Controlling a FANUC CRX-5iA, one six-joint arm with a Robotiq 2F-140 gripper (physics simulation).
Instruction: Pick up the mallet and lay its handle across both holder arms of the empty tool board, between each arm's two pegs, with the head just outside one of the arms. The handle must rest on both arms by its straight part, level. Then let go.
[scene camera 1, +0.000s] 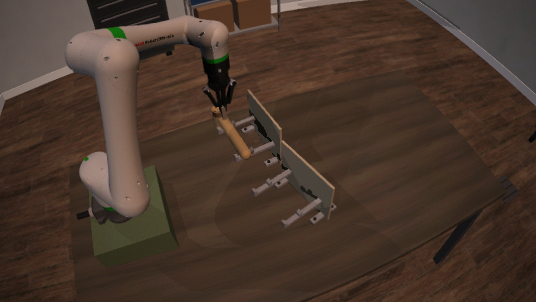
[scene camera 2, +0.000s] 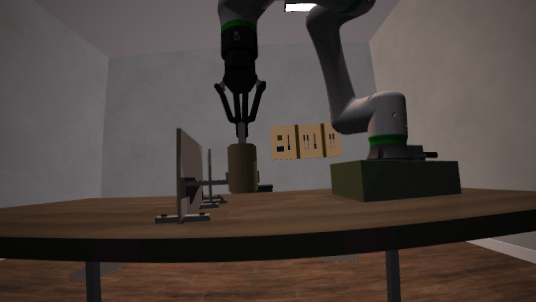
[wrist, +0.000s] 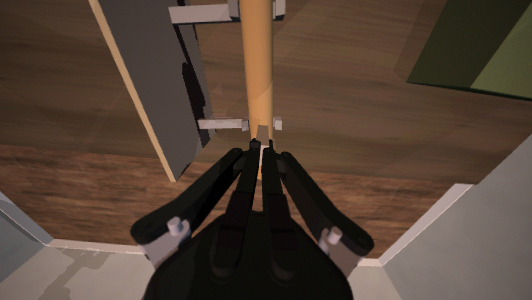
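Where they show: gripper, fingertip midpoint: (scene camera 1: 224, 117) (wrist: 262, 133); arm's base at its link origin: (scene camera 2: 388, 162).
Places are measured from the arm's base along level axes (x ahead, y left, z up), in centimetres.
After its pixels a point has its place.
The mallet's handle (scene camera 1: 234, 136) @[z 1.5, x 47.8, y 17.5 cm] (wrist: 257, 65) @[z 1.6, x 48.3, y 17.7 cm] lies across both arms (scene camera 1: 263, 148) @[z -2.7, x 57.2, y 11.8 cm] (wrist: 200, 14) @[z -2.7, x 57.4, y 12.7 cm] of the far tool board (scene camera 1: 265, 117) @[z 5.5, x 60.6, y 19.2 cm] (scene camera 2: 179, 175) @[z -1.4, x 57.9, y 34.3 cm] (wrist: 142, 65) @[z 6.1, x 60.5, y 19.8 cm], between each arm's pegs. It looks about level; the contact with the arms is hidden. The wooden head (scene camera 1: 216, 113) @[z 3.5, x 43.8, y 30.4 cm] (scene camera 2: 243, 167) @[z -0.5, x 44.6, y 35.6 cm] is just outside the far arm; in the wrist view my fingers hide it. My gripper (scene camera 1: 224, 115) @[z 3.6, x 46.2, y 26.7 cm] (scene camera 2: 242, 136) (wrist: 262, 133) @[z 3.6, x 46.2, y 26.7 cm] is shut and empty. It points down, its tips over the handle near the head. I cannot tell whether they touch the mallet.
A second tool board (scene camera 1: 307, 175) @[z 3.1, x 66.2, y -9.6 cm] (scene camera 2: 210, 172) @[z 0.0, x 61.7, y 3.7 cm] stands beside the first, with two bare arms reaching toward the robot's side. The green robot base (scene camera 1: 135, 240) @[z 0.5, x 4.1, y -16.0 cm] (scene camera 2: 395, 180) @[z -5.6, x 5.5, y 14.2 cm] (wrist: 480, 55) @[z -0.7, x 15.6, y 10.4 cm] stands on the wooden table (scene camera 1: 390, 165) @[z -11.0, x 105.0, y -7.0 cm] (scene camera 2: 310, 220) @[z -11.0, x 32.6, y 34.6 cm]. Boxes on a shelf are beyond the table.
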